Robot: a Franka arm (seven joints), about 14 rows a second.
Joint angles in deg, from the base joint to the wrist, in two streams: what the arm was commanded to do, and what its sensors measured. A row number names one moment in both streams.
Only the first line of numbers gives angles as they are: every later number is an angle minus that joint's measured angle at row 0.
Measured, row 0:
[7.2, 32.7, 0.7, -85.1, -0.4, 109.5, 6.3]
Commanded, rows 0 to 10:
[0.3, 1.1, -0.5, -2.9, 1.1, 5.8, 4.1]
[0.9, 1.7, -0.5, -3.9, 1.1, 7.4, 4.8]
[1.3, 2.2, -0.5, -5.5, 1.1, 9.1, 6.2]
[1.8, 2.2, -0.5, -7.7, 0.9, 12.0, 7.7]
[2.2, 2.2, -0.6, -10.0, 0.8, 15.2, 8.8]
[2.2, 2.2, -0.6, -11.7, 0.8, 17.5, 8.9]
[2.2, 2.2, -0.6, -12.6, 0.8, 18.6, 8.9]
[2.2, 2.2, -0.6, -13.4, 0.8, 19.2, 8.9]
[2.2, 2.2, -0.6, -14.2, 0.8, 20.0, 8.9]
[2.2, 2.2, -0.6, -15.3, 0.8, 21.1, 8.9]
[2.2, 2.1, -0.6, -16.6, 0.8, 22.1, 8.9]
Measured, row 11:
[1.8, 3.4, -0.2, -13.4, 0.0, 19.7, 7.8]
